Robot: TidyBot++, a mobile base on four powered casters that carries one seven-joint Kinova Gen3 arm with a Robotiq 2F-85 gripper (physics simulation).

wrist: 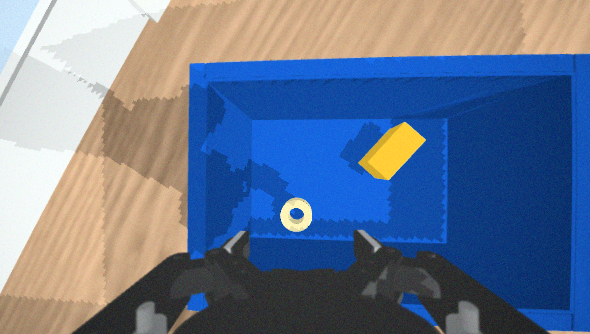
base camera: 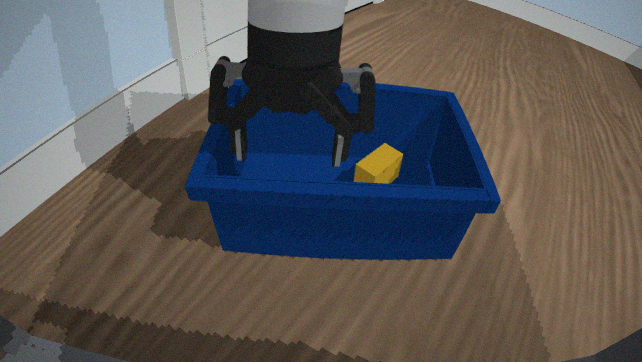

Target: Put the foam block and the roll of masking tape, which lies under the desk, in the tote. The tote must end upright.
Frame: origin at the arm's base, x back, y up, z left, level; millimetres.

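Seen in the pictures: gripper, fingertip midpoint: (wrist: 301, 242) (base camera: 288, 158).
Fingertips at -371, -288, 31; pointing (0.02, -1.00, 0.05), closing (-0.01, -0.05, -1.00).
A point is followed by its place in that frame, as x, y, z.
The blue tote (base camera: 340, 230) @(-329, -344, -23) (wrist: 380, 67) @(-507, -277, -30) stands upright on the floor. The yellow foam block (base camera: 379, 162) @(-443, -353, -75) (wrist: 395, 150) @(-451, -353, -76) is inside it, to the right, turned at an angle. The pale yellow roll of masking tape (wrist: 285, 215) @(-370, -373, 54) shows within the tote in the wrist view, left of the block, its hole facing up. I cannot tell whether it touches the tote's bottom. It does not show in the base view, where the front wall hides part of the inside. My gripper (base camera: 288, 162) @(-371, -288, 31) (wrist: 301, 242) @(-371, -288, 31) is open and empty, pointing down, with its fingertips within the tote's opening, left of the block.
The wooden floor (base camera: 320, 295) @(-280, -397, -6) (wrist: 350, 30) @(-626, -397, -37) surrounds the tote. A pale blue wall with a white baseboard (base camera: 110, 117) @(-527, -341, 353) runs along the left, and a white door frame (base camera: 187, 50) @(-668, -294, 245) stands behind the tote at the left. Another wall with a white baseboard (base camera: 560, 22) @(-1459, -346, -1050) is at the back right.
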